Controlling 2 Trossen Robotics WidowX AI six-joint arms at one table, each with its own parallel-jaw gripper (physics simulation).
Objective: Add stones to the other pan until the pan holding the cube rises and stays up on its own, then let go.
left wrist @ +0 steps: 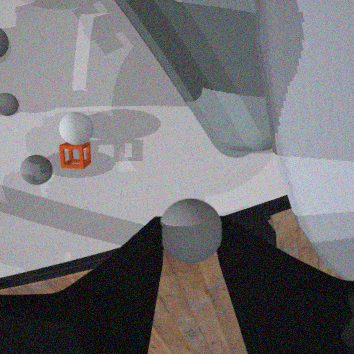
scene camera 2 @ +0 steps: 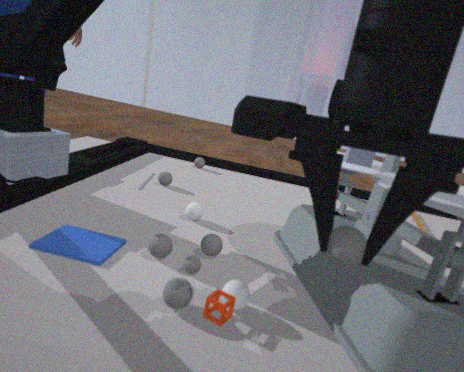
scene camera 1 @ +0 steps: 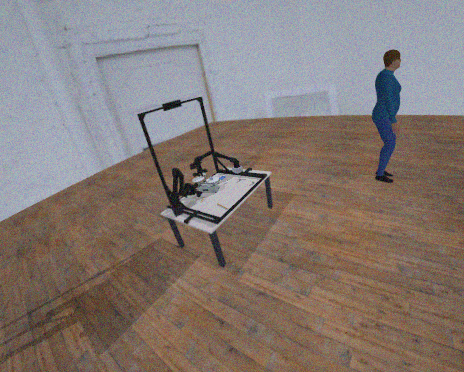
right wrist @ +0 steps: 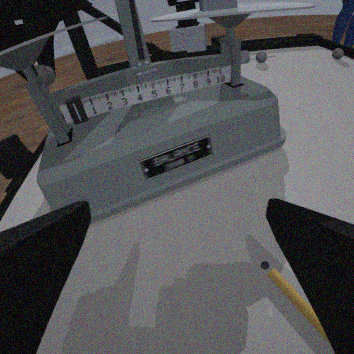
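Pixels of known places: left gripper, between the fingertips: (left wrist: 188, 224) (scene camera 2: 343, 256); right gripper, between the fingertips: (right wrist: 179, 208); left arm's base, origin of its link: (scene camera 2: 15, 126) (scene camera 1: 237, 167) (right wrist: 187, 25); right arm's base, origin of its link: (scene camera 1: 176, 206).
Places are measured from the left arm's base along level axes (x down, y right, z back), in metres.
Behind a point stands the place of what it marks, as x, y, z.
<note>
My left gripper (scene camera 2: 346, 256) @[-0.017, 0.127, -0.483] (left wrist: 188, 224) @[-0.017, 0.127, -0.483] is shut on a grey stone (scene camera 2: 348, 239) @[-0.033, 0.136, -0.482] (left wrist: 191, 237) @[-0.038, 0.119, -0.482], held beside a pale pan (left wrist: 325, 115) at the right of the left wrist view. My right gripper (right wrist: 179, 208) @[0.011, -0.077, -0.652] is open and empty, in front of the grey balance (right wrist: 100, 167) @[0.033, 0.004, -0.598] (scene camera 2: 320, 275) @[0.057, 0.017, -0.472]. A grey cube (right wrist: 218, 5) @[-0.059, -0.096, -0.491] (scene camera 2: 361, 156) @[-0.068, -0.080, -0.479] sits on the pan (right wrist: 280, 7) @[-0.057, -0.140, -0.528] at the upper right of the right wrist view. The other pan (right wrist: 22, 54) @[-0.061, 0.040, -0.578] shows edge-on at the upper left. The pointer's reading is hidden. Loose grey stones (scene camera 2: 178, 293) @[0.066, 0.128, -0.360] (left wrist: 36, 169) @[0.063, 0.114, -0.362] lie on the table.
An orange open-frame cube (scene camera 2: 219, 307) @[0.070, 0.118, -0.397] (left wrist: 75, 156) @[0.085, 0.113, -0.388] stands beside a white ball (scene camera 2: 238, 292) @[0.065, 0.094, -0.405] (left wrist: 76, 128) @[0.061, 0.084, -0.407]. Another white ball (scene camera 2: 193, 211) @[0.070, -0.071, -0.271] lies farther back. A blue tile (scene camera 2: 80, 244) @[0.083, 0.091, -0.214] lies at the left. A yellow rod (right wrist: 300, 302) @[0.080, -0.149, -0.675] lies near my right gripper. A person (scene camera 1: 387, 115) stands away from the table.
</note>
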